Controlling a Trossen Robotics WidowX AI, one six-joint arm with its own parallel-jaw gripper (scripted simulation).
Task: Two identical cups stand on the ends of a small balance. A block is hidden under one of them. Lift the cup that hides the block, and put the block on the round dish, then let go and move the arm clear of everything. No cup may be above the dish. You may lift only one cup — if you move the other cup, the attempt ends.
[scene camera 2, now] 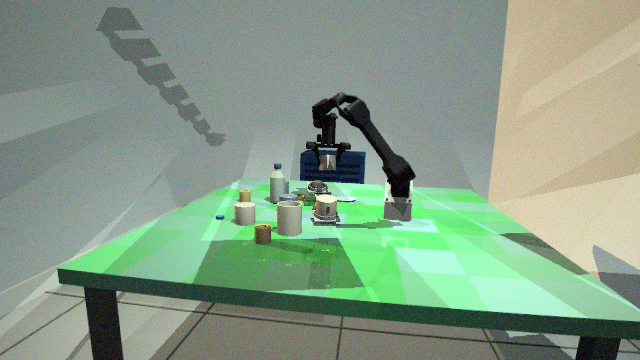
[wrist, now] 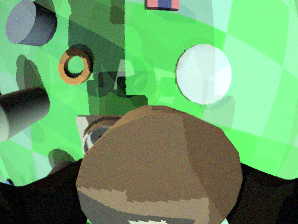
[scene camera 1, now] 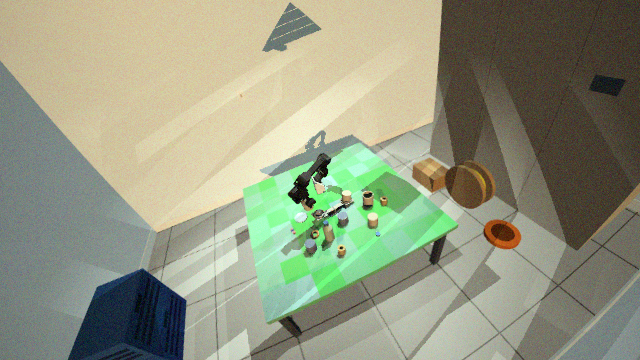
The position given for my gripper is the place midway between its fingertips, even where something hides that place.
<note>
I see my gripper (wrist: 155, 158) and a white round dish (wrist: 203, 72).
</note>
